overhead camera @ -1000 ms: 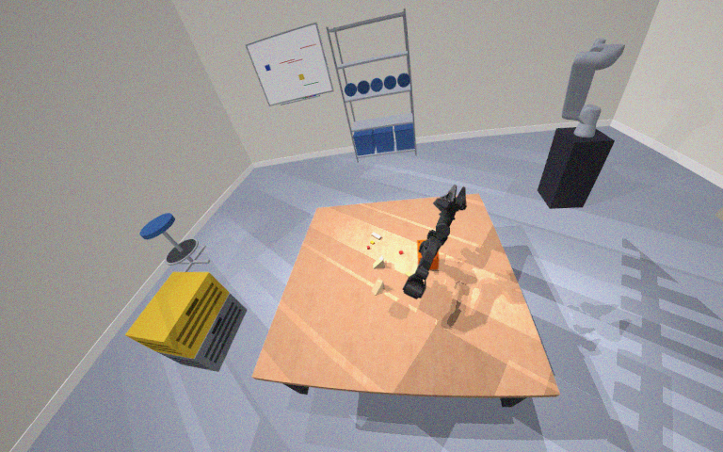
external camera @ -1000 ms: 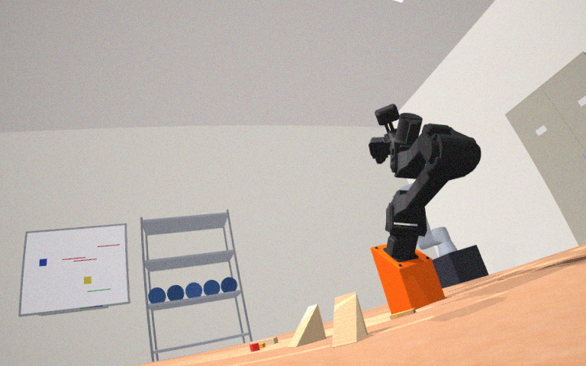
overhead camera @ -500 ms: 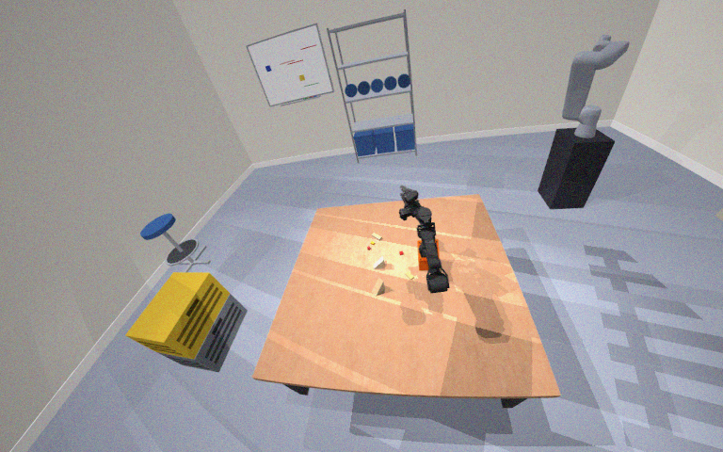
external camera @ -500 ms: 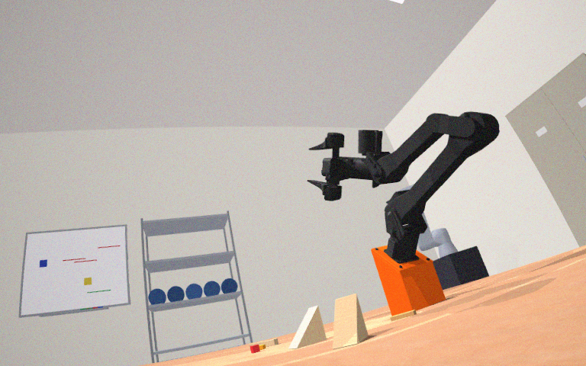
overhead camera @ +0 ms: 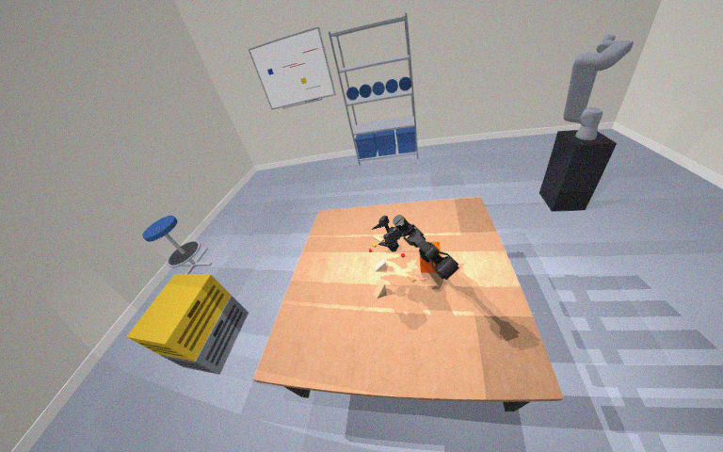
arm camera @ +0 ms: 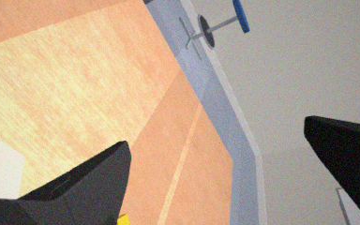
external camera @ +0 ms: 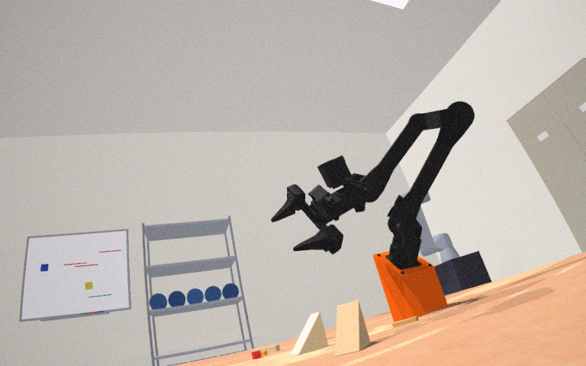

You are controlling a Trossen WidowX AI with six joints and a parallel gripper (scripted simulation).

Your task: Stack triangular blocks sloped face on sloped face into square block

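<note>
The pale block lies 23 cm below my gripper tip, 17 cm to the left of it and 2 cm behind it. Also, from my gripper tip: thin tan slab 24 cm below, 18 cm behind, 9 cm to the left; flat red piece 24 cm below, 12 cm behind, 8 cm to the right; small red cube 24 cm below, 12 cm to the right, 9 cm ahead.
</note>
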